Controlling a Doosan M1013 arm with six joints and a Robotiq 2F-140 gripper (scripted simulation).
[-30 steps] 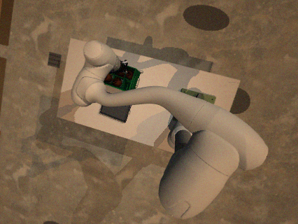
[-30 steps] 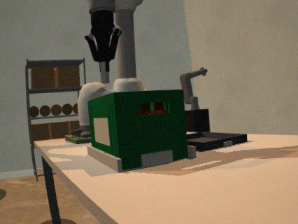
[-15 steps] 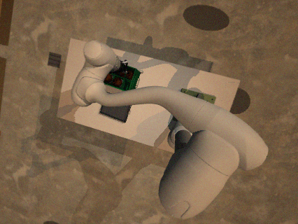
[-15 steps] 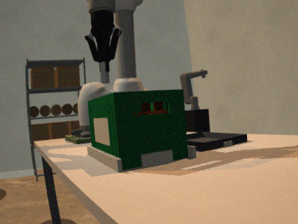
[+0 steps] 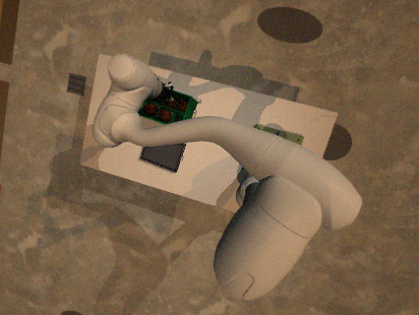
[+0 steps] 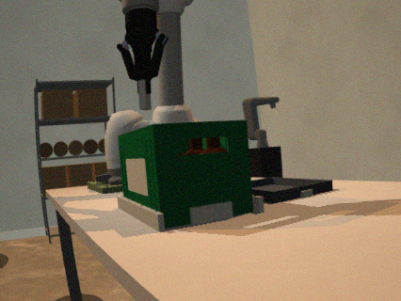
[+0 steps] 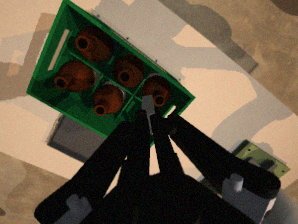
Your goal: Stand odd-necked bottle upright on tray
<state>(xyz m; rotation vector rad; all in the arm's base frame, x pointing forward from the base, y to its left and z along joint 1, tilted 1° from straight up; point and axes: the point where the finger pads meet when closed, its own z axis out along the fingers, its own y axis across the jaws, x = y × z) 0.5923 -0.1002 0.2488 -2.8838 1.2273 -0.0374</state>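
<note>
Now: the brown bottle 170 mm below my hand and 50 mm ahead of it. The rest, counted from my hand: green crate: 170 mm below, 60 mm ahead, 40 mm to the left; dark tray: 310 mm to the left, 250 mm below, 40 mm ahead.
</note>
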